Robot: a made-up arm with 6 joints.
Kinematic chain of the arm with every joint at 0, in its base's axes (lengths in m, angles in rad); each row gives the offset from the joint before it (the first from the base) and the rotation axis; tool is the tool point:
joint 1: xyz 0 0 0.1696 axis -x
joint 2: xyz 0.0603 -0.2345 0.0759 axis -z
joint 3: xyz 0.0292 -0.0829 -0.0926 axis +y
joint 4: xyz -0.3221 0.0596 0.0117 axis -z
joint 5: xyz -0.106 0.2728 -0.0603 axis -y
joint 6: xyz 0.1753 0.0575 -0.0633 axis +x
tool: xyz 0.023 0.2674 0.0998
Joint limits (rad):
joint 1: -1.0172..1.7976
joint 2: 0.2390..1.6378
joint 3: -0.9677..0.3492
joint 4: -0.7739..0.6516
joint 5: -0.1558..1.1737
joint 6: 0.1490..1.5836
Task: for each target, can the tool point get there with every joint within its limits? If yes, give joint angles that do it. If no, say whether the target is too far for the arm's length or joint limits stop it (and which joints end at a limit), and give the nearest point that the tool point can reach.
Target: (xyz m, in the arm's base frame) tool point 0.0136 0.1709 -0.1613
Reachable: yes | joints 1.4013 0.7194 -0.1583 -0.2874 0.3081 0.7898
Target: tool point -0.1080 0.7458 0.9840
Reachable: no: joint limits stop it (at a limit: joint 3, joint 4, joint 5) | nearest point -0.0530 0.4343 0.6439 | short by 0.464 m
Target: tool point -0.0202 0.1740 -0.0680
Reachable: yes | joints 0.9502 0.3783 -0.6690 0.2634 0.5664 0.6013
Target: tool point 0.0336 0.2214 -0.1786
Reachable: yes | joints 0.6549 0.7330 -0.5897 -0.4151 0.1368 0.6528
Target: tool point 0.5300 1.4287 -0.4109
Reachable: no: too far | nearest point 0.3269 0.6296 -0.0862 | short by 0.886 m
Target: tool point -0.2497 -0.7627 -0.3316
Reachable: no: joint limits stop it (at a limit: joint 3, joint 4, joint 5, joint 6) | nearest point -0.1971 -0.5697 -0.2048 | short by 0.237 m
